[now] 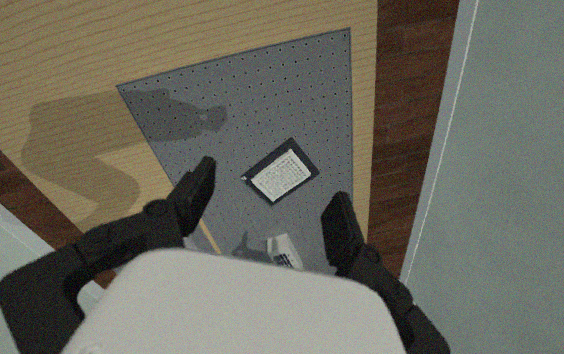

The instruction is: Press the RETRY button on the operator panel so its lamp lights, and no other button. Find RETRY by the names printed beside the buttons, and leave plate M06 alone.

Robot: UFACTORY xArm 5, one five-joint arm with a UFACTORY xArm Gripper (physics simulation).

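Frame: origin at the arm's base, x up, y ahead, z left, level; centimetres.
Where they show: gripper, fingertip midpoint: (274, 189).
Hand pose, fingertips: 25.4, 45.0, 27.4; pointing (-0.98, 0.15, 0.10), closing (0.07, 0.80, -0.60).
Things, the pixels of their centre, and the offset from my fingertips, as dx, dy, dz. "spot": a spot on its surface instead. Level surfaces: height alone.
- small pale block with dark marks, body centre: (286, 258) -27.6, -12.4, -44.6
- grey perforated board at its surface level: dx -30.4
- light wooden table top at its surface level: dx -31.7
- thin yellow strip at a spot on its surface: (212, 237) spot: -30.4, -31.5, -28.3
My gripper (274, 189) is open and empty, its two black fingers wide apart above a grey perforated board. Below and between the fingertips lies a dark flat piece with a white printed sheet (281, 176); its print is too small to read. A small pale block with dark marks (285, 251) shows between the fingers near the gripper's body, which hides its lower part. I cannot tell whether it is part of the operator panel. No RETRY name, lit lamp or M06 mark can be made out.
The grey perforated board (260, 75) lies on a light wooden table top (200, 30). A thin yellow strip (210, 237) runs beside the left finger. The arm's shadow falls at the left. Brown floor (410, 100) and a pale wall (505, 150) lie beyond the table's right edge.
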